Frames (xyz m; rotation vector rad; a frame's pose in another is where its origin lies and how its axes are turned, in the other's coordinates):
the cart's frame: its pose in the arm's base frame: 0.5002 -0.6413 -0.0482 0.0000 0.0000 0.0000
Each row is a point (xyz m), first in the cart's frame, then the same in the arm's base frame.
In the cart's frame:
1: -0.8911 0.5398 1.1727
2: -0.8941 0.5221 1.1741
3: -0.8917 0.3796 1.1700
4: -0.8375 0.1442 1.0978
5: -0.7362 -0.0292 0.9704
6: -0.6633 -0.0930 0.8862
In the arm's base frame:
1: -0.3909 -0.1015 1.1245
2: -0.3939 -0.1192 1.1259
3: -0.3915 -0.2617 1.1218
4: -0.3373 -0.4971 1.0496
5: -0.2360 -0.6705 0.9222
6: -0.1631 -0.7343 0.8380

